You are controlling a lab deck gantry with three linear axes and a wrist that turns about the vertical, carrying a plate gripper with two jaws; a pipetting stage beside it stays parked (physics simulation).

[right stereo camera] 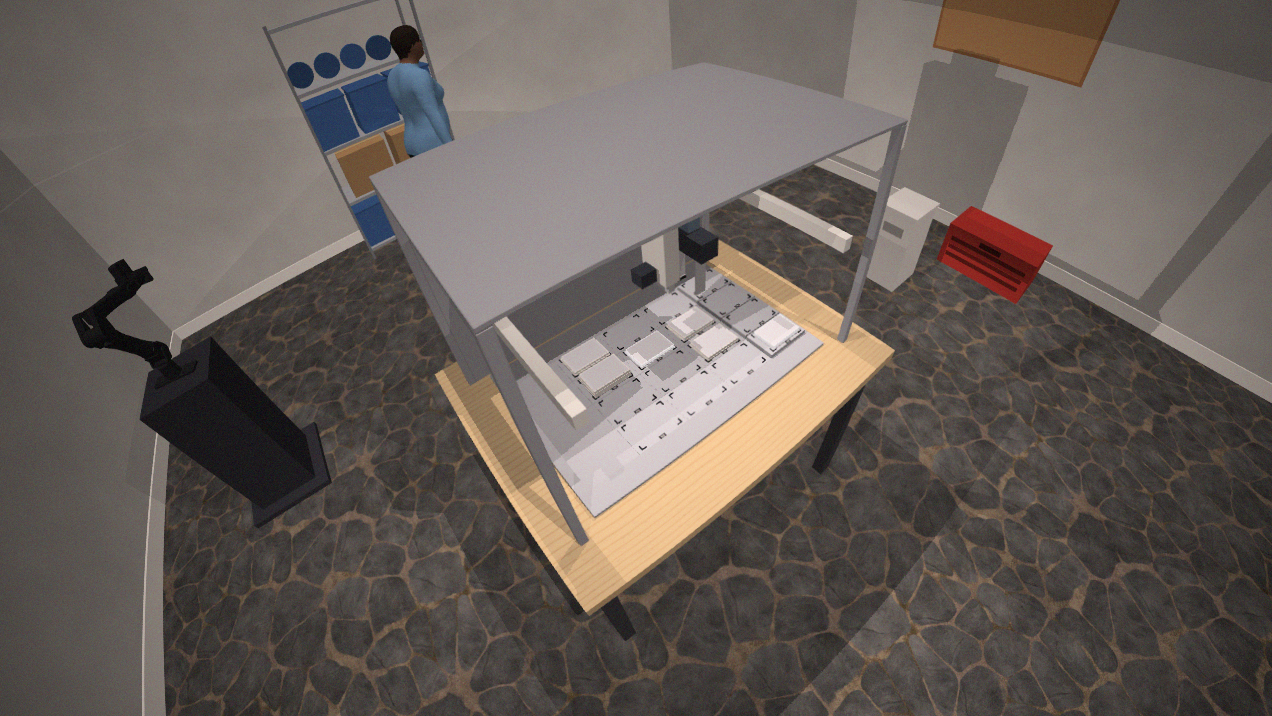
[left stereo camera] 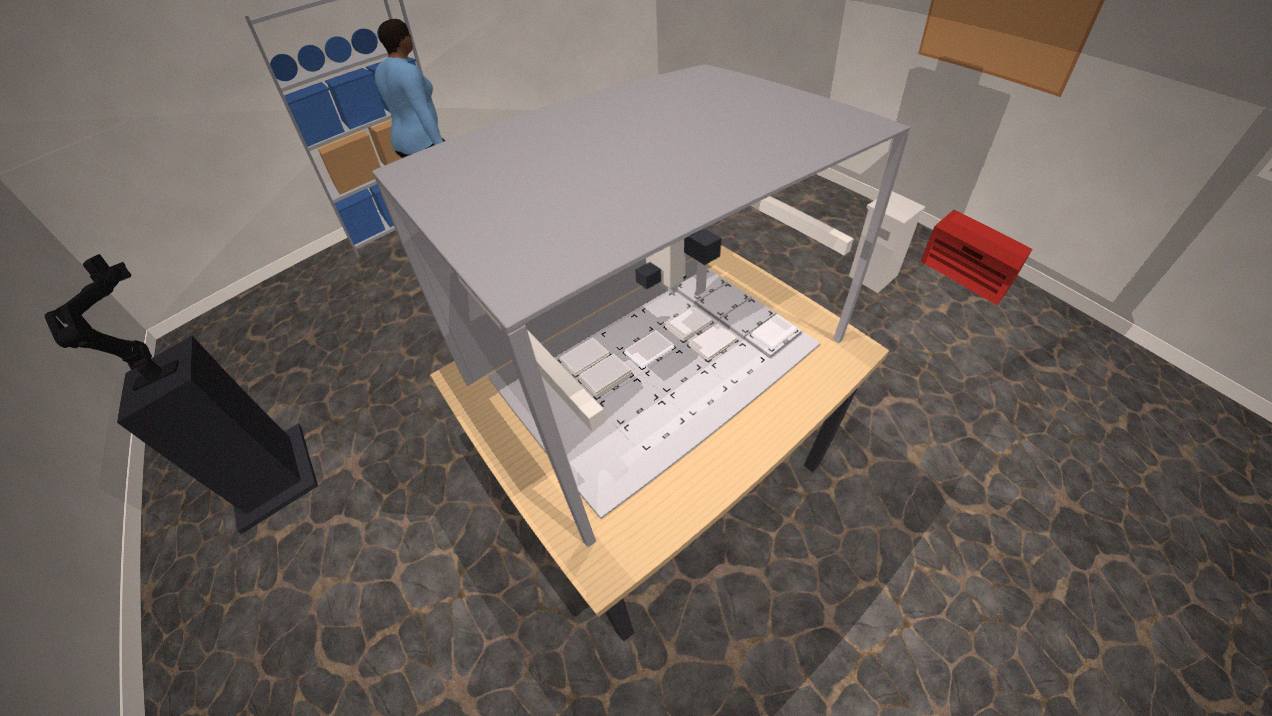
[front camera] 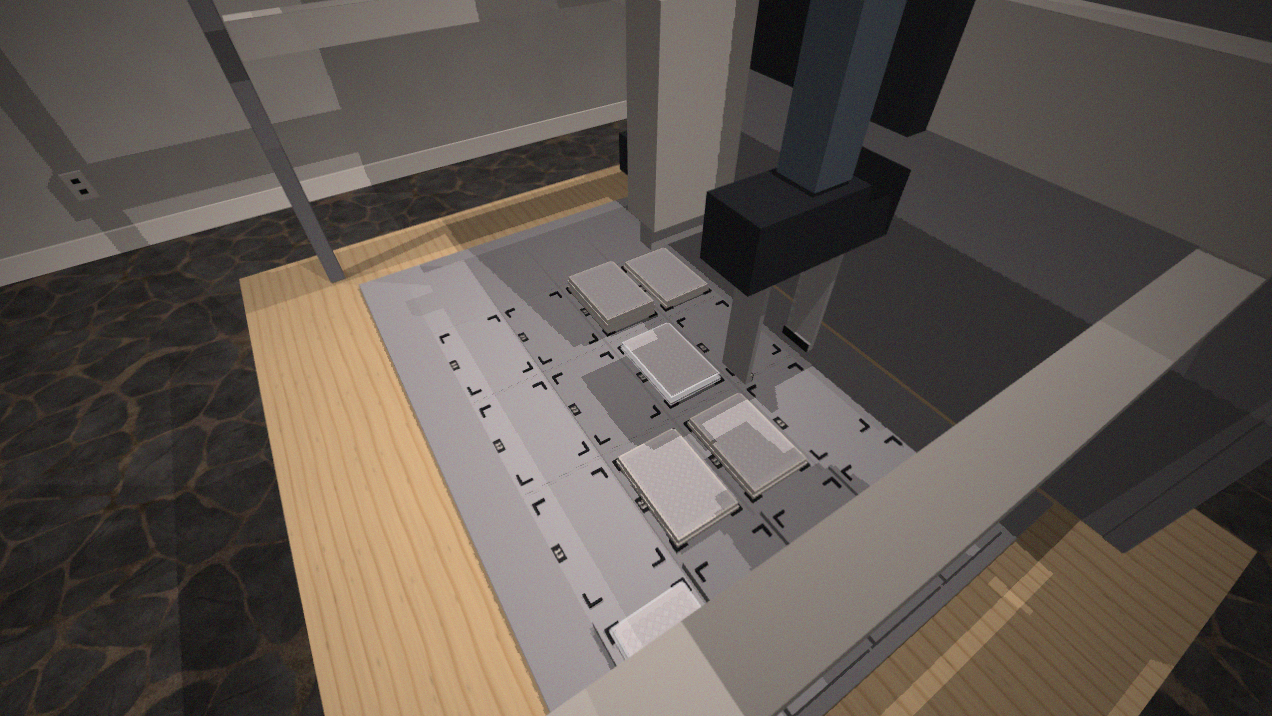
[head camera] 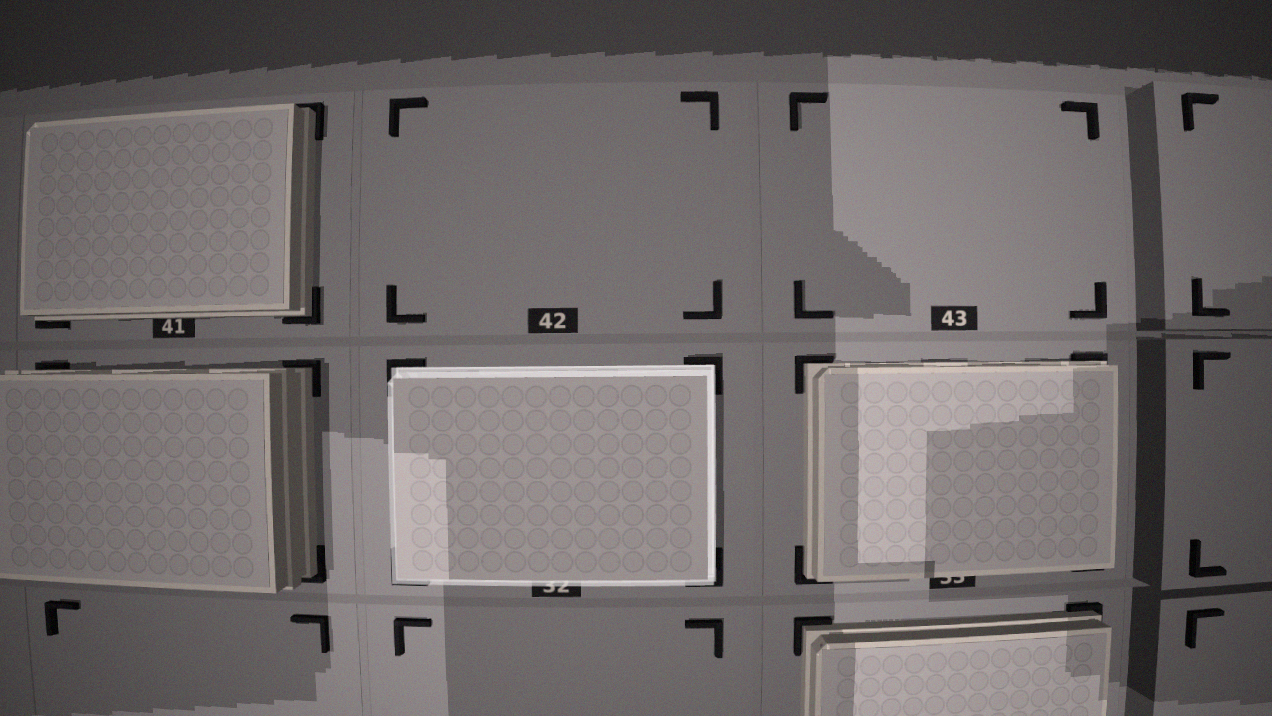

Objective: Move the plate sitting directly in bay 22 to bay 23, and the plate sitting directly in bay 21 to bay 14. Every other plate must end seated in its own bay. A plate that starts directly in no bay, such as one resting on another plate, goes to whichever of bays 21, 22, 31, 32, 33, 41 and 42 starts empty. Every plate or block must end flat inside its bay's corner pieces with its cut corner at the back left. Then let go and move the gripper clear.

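Places are measured from the robot's base along level axes (x ahead, y left, z up), in metres.
Pixels of known places: gripper, between the fingertips: (right stereo camera: 690,285) (left stereo camera: 690,285) (front camera: 767,355); robot's base, origin of its link: (right stereo camera: 642,448) (left stereo camera: 646,448) (front camera: 442,338).
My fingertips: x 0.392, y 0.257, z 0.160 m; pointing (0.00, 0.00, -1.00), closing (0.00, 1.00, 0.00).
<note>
Ahead of a thing's pixels: the offset from my fingertips to its top centre. "spot": to the spot under its first point.
My gripper (front camera: 767,358) hangs above the deck, jaws wide apart, with no plate between them; its jaws do not show in the head view. A white-rimmed plate @(dx -0.164, dy +0.000, dz -0.145 m) (head camera: 551,480) (front camera: 672,360) lies flat in bay 32. Another plate @(dx +0.000, dy +0.000, dz -0.145 m) (head camera: 970,471) (front camera: 747,444) lies in bay 33, cut corner back left. A plate @(dx +0.000, dy -0.107, dz -0.145 m) (head camera: 961,671) (front camera: 678,484) lies in bay 23. Plates also lie in bay 41 @(spot: dx -0.325, dy +0.106, dz -0.145 m) (head camera: 155,213) (front camera: 665,273) and, looking taller, in bay 31 @(spot: dx -0.325, dy +0.000, dz -0.132 m) (head camera: 129,480) (front camera: 610,291). A pale plate @(dx +0.164, dy -0.214, dz -0.131 m) (front camera: 658,618) (left stereo camera: 774,331) (right stereo camera: 777,331) at the front right is partly hidden by the beam in the front view.
Bays 42 and 43 hold no plate; the visible parts of bays 21 and 22 are bare. A pale column (front camera: 685,115) stands beside the gripper. A wide beam (front camera: 943,462) crosses the near side. A thin post (front camera: 275,151) rises at the deck's edge.
</note>
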